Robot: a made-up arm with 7 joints.
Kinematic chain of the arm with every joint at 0, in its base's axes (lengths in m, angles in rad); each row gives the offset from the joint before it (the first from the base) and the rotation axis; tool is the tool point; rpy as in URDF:
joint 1: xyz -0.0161 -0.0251 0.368 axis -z
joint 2: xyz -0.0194 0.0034 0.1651 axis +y
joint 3: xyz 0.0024 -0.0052 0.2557 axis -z
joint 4: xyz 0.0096 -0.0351 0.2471 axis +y
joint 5: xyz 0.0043 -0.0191 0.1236 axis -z
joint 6: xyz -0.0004 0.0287 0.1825 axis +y
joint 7: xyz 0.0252 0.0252 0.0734 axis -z
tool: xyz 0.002 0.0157 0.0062 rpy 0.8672 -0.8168 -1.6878
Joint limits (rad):
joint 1: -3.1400..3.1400
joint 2: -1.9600..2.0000
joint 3: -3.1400..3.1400
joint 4: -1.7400..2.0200
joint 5: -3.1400..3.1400
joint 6: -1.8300..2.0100
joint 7: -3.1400..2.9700
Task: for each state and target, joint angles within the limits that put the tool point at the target. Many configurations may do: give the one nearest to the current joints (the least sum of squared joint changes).
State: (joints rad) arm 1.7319 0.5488 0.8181 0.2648 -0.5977 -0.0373 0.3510
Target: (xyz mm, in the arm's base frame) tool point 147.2 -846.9 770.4
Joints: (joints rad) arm 1.3210 1.2210 0.7533 0.2176 -0.5989 -0.1078 0.3545
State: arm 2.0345 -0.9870 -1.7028 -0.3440 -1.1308 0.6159 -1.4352
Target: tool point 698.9 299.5 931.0
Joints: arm 2.7486 -1.0679 -1.6799 -0.0380 -1.0600 0.7013 -1.4435
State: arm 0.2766 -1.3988 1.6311 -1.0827 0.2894 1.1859 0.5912
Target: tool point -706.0 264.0 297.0
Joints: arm 0.1259 -1.8491 1.4986 -1.0813 0.3489 1.2213 0.6027
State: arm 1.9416 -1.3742 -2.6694 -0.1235 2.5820 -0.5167 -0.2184
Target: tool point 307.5 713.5 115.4
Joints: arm 1.8271 -1.9600 -2.8781 0.1385 2.5122 -0.5318 -0.2010
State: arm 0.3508 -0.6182 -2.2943 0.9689 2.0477 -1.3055 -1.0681
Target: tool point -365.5 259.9 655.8
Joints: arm 0.1782 -0.6846 -2.4022 1.8027 2.0846 -1.4357 -1.0605
